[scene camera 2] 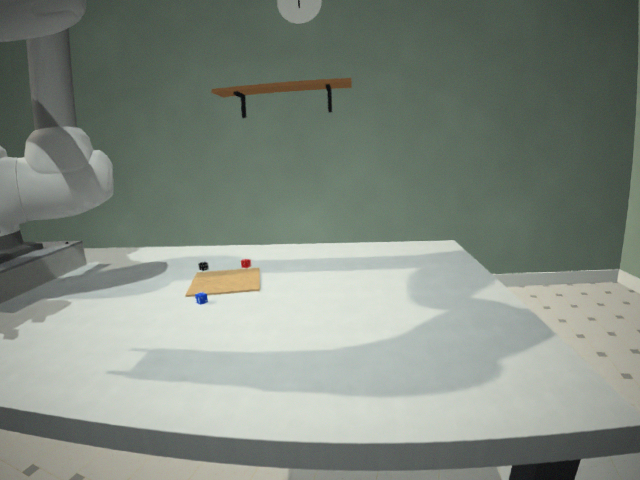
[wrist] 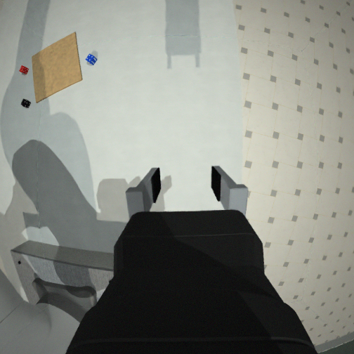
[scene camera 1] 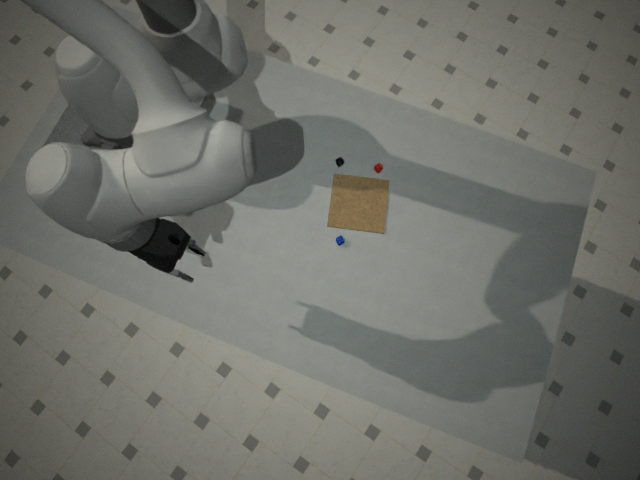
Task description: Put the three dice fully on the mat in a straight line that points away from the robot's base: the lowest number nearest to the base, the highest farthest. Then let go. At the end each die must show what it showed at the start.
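Seen in the pictures: gripper, fingertip midpoint: [scene camera 1: 194, 265]; arm's base at its link origin: [scene camera 1: 128, 121].
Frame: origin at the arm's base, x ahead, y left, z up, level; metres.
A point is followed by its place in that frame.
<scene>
The tan square mat [scene camera 1: 358, 204] @[x 0.601, y -0.018, z -0.061 m] [scene camera 2: 224, 282] @[x 0.602, y -0.029, z -0.061 m] [wrist: 57, 67] lies flat on the table. The blue die [scene camera 1: 339, 240] @[x 0.583, y -0.124, z -0.050 m] [scene camera 2: 201, 298] @[x 0.587, y -0.131, z -0.054 m] [wrist: 91, 59] lies on the table beside one edge of the mat. The black die [scene camera 1: 339, 161] @[x 0.524, y 0.073, z -0.049 m] [scene camera 2: 203, 266] @[x 0.528, y 0.067, z -0.055 m] [wrist: 26, 103] and the red die [scene camera 1: 378, 167] @[x 0.622, y 0.087, z -0.050 m] [scene camera 2: 246, 263] @[x 0.626, y 0.079, z -0.055 m] [wrist: 24, 70] lie on the table beyond the opposite edge, off the mat and apart from each other. The dice's numbers are too small to read surely. My gripper [scene camera 1: 192, 265] @[x 0.326, y -0.306, z 0.104 m] [wrist: 185, 177] is open and empty, above the table and well away from the dice; it does not show in scene camera 2.
The white table [scene camera 1: 439, 268] @[x 0.829, y -0.115, z -0.065 m] [scene camera 2: 330, 325] @[x 0.810, y -0.224, z -0.065 m] [wrist: 165, 115] carries broad arm shadows; one crosses part of the mat. The robot's base mount [scene camera 2: 56, 263] @[x 0.152, y 0.046, z -0.031 m] [wrist: 65, 257] stands at the table's end. A wooden shelf [scene camera 2: 284, 86] hangs on the far wall.
</scene>
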